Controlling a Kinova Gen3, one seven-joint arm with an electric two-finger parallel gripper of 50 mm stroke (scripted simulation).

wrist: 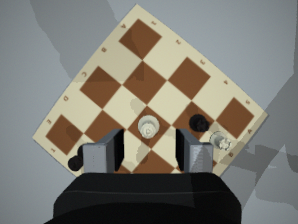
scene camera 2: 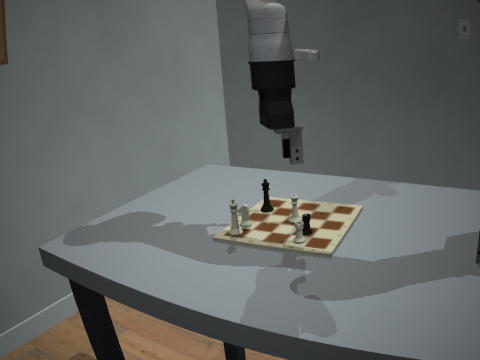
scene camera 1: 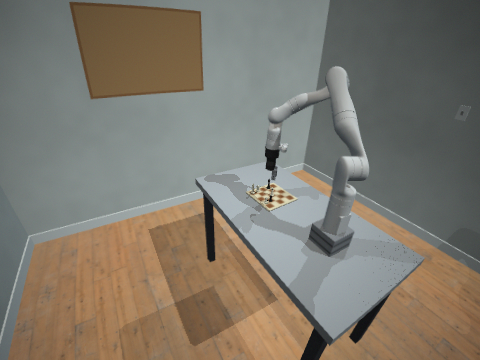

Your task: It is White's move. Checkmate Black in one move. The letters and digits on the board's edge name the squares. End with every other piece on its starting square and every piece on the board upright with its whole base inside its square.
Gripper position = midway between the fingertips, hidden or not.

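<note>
The gripper (scene camera 2: 293, 160) is visible, and the wrist view includes the gripper (wrist: 149, 143) too. A chessboard (scene camera 2: 330, 222) is part of the scene, and it can likewise be seen in the wrist view (wrist: 143, 68).
</note>
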